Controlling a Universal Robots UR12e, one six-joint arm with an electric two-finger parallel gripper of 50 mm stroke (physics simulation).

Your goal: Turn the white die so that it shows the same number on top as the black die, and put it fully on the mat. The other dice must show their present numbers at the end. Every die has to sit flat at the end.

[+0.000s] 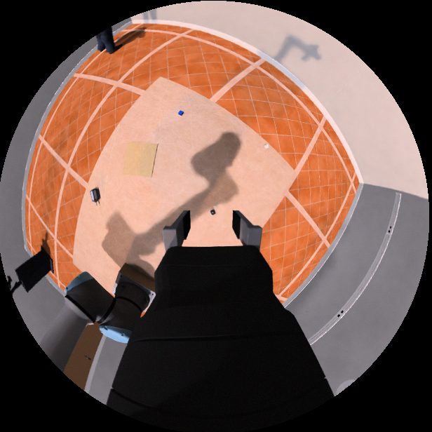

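The black die (213,212) lies on the table, seen in the gap between the fingertips and a little beyond them. The white die (266,146) lies near the table's right edge. A blue die (181,113) lies towards the far end of the table. The numbers on the dice are too small to read. The square yellow mat (140,159) lies left of the middle, with no die on it. My gripper (211,218) is open and empty, above the table and apart from all the dice.
A small grey device (95,195) is near the table's left edge. The arm's base (134,295) and blue-capped joints are at the lower left. The arm's shadow falls across the table (175,190). A dark stand (35,270) and a person's legs (105,41) are beyond the table.
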